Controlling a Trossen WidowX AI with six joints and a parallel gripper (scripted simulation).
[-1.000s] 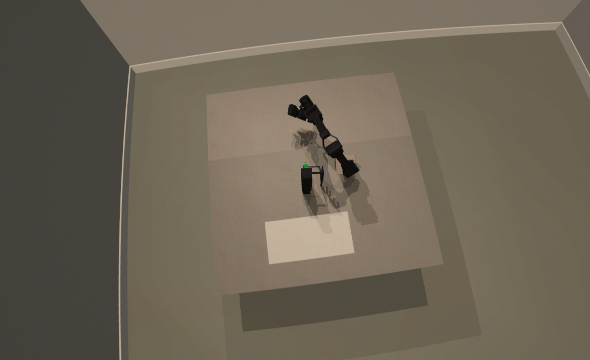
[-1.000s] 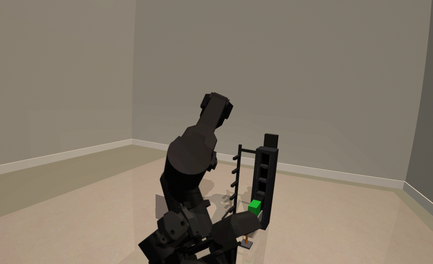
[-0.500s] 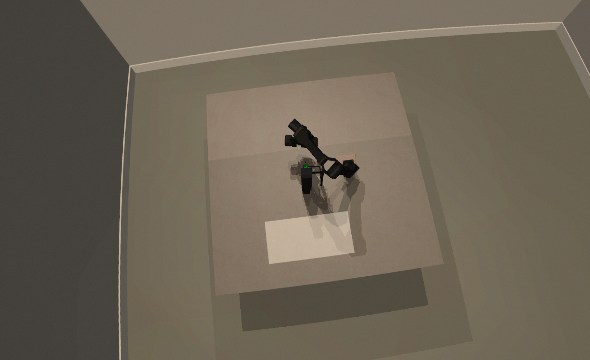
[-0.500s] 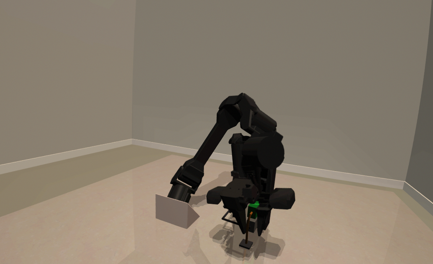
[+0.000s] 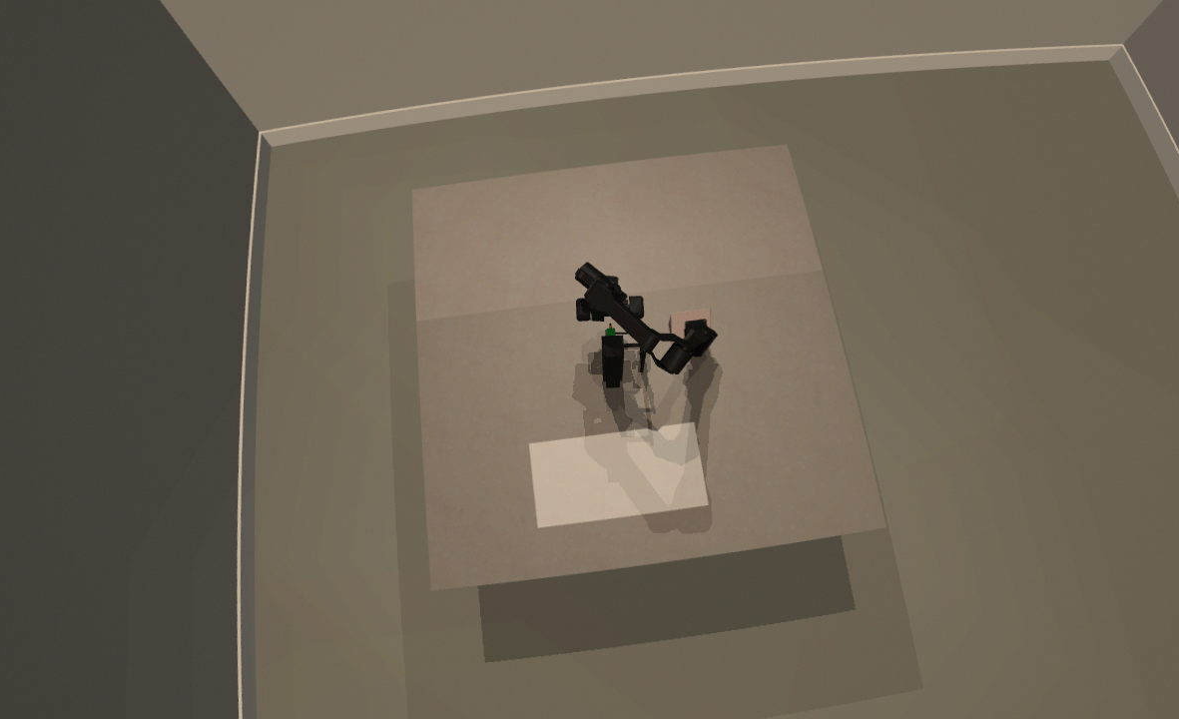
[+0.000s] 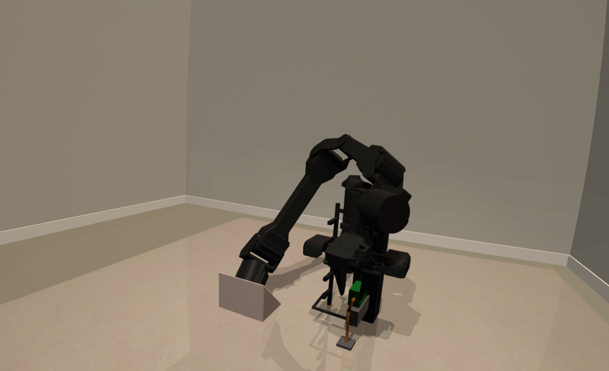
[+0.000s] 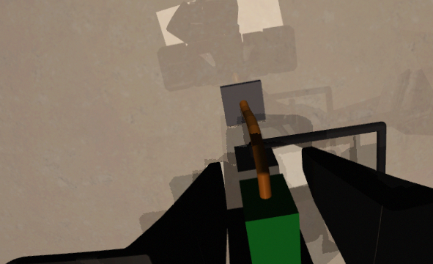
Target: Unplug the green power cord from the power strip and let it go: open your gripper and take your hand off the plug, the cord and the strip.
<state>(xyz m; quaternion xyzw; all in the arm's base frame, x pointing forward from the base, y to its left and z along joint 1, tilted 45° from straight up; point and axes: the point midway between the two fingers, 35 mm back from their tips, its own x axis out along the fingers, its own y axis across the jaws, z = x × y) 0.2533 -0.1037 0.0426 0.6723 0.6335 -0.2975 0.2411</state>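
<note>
Right now the green plug is 7 cm to the left of my gripper tip and 1 cm below it. From my gripper tip the other things lie so: grey foot (10 cm below, 1 cm to the left).
</note>
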